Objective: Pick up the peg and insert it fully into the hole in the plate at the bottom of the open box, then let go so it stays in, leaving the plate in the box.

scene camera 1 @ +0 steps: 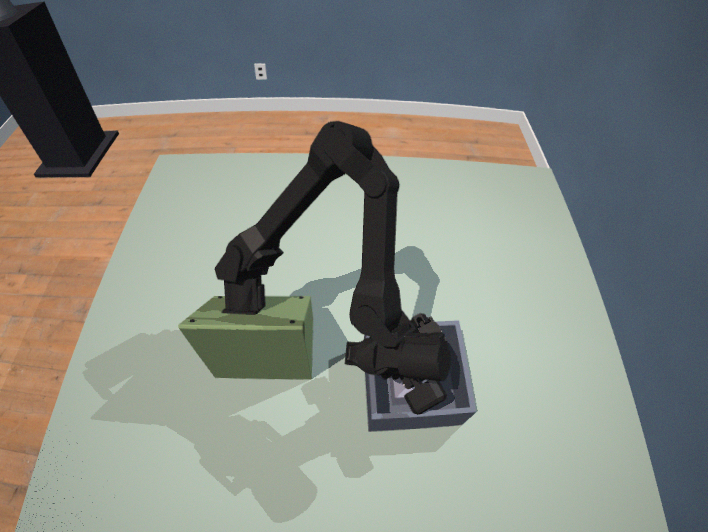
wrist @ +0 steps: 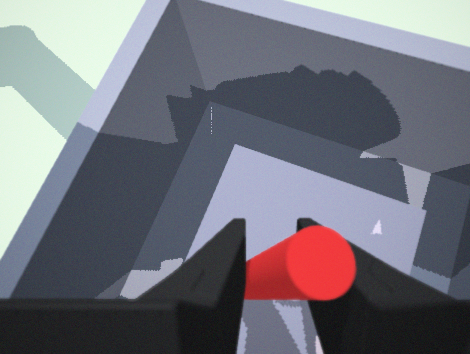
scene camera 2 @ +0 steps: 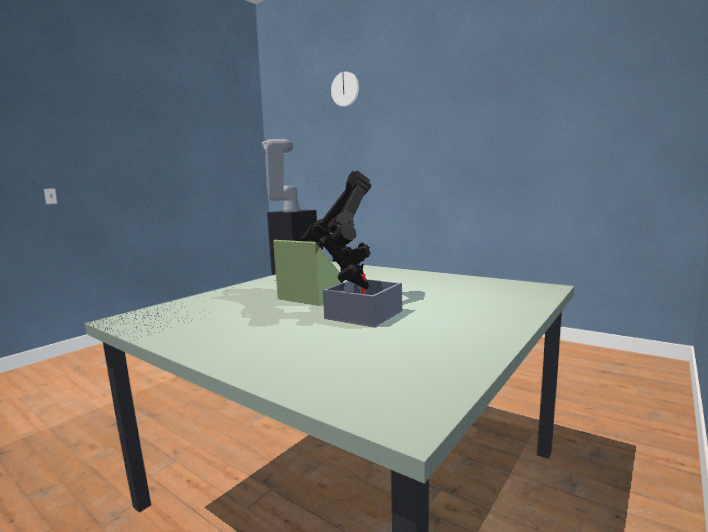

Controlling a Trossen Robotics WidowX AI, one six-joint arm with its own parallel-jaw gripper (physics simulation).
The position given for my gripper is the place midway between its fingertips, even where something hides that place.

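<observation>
Scene camera 1 shows my gripper (scene camera 1: 422, 361) and a grey box (scene camera 1: 459, 406). Visible in scene camera 2: the grey box (scene camera 2: 343, 302) and my gripper (scene camera 2: 367, 287). The wrist view contains a red peg (wrist: 316, 263), a pale plate (wrist: 271, 194) and my gripper (wrist: 270, 230).
</observation>
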